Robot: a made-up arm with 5 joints.
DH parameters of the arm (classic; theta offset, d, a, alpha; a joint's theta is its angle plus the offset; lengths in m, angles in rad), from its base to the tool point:
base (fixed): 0 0 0.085 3.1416
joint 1: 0 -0.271 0.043 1.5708
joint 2: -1.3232 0 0.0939 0
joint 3: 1.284 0 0.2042 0
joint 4: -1.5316 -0.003 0 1.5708
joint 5: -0.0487 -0.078 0 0
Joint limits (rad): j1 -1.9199..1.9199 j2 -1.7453..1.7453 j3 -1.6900..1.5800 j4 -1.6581..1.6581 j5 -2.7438..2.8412
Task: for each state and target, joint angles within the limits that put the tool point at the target. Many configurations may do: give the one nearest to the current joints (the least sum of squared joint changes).
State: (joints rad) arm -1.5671 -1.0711 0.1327 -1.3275 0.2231
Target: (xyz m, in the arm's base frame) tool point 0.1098 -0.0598 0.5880
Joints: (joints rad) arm -1.9176 -1.1013 -0.3269 -0.9806 0.2231
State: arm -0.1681 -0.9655 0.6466 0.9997 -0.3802
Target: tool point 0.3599 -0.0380 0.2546
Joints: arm 0.1265 -0.3507 0.6186 0.6836 -0.3802
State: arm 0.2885 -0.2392 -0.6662 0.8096 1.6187
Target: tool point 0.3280 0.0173 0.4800
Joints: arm -0.0834 -0.3768 -0.3904 1.1829 1.6187
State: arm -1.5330 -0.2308 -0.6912 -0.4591 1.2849
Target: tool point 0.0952 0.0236 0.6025
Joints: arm -1.2799 -0.5656 -0.6107 -1.2550 1.2849
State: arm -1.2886 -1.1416 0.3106 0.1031 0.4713
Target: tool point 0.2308 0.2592 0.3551
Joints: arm -1.0685 -0.5389 0.5525 0.1288 0.4713
